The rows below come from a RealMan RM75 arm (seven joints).
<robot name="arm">
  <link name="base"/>
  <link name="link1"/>
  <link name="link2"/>
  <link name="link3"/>
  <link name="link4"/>
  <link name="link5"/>
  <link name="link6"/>
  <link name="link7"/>
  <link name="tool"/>
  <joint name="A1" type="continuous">
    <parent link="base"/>
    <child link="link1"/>
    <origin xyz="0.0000 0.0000 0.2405"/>
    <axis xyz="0 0 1"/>
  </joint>
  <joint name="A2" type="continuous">
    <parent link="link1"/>
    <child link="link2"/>
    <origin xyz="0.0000 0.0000 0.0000" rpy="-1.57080 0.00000 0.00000"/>
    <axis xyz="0 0 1"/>
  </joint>
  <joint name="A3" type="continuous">
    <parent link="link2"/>
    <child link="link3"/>
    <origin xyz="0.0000 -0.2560 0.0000" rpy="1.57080 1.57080 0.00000"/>
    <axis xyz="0 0 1"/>
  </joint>
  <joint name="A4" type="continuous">
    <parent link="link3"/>
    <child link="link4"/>
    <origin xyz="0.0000 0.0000 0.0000" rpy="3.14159 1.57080 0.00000"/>
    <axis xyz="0 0 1"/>
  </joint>
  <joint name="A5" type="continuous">
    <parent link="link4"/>
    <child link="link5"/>
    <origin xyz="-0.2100 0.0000 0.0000" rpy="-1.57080 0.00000 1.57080"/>
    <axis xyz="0 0 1"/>
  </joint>
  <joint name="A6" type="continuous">
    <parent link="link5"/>
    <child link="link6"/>
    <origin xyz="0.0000 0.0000 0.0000" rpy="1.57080 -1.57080 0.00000"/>
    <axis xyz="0 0 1"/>
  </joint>
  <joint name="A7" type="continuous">
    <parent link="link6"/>
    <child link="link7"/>
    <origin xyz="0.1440 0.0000 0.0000" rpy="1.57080 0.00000 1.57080"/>
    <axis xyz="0 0 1"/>
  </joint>
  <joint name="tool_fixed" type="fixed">
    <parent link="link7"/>
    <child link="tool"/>
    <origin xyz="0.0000 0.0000 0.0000"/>
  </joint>
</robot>
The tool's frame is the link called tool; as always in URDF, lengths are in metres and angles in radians. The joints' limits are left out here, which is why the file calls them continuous.
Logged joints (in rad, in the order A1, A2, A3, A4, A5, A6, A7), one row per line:
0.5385 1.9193 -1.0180 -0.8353 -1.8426 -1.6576 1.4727
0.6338 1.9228 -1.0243 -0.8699 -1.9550 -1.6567 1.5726
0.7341 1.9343 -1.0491 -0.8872 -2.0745 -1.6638 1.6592
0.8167 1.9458 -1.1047 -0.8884 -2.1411 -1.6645 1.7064
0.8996 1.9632 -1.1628 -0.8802 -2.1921 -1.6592 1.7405
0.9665 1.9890 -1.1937 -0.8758 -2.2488 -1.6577 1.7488
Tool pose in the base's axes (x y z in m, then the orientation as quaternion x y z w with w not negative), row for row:
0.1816 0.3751 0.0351 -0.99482 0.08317 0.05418 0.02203
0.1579 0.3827 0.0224 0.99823 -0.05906 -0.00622 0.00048
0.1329 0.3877 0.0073 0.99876 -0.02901 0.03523 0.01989
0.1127 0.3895 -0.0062 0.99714 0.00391 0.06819 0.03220
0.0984 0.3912 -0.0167 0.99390 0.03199 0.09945 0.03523
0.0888 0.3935 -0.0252 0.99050 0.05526 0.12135 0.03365
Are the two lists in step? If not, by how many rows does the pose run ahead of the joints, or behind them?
The pose runs 2 rows ahead of the joints: the pose in row i belongs to the joints in row i + 2.
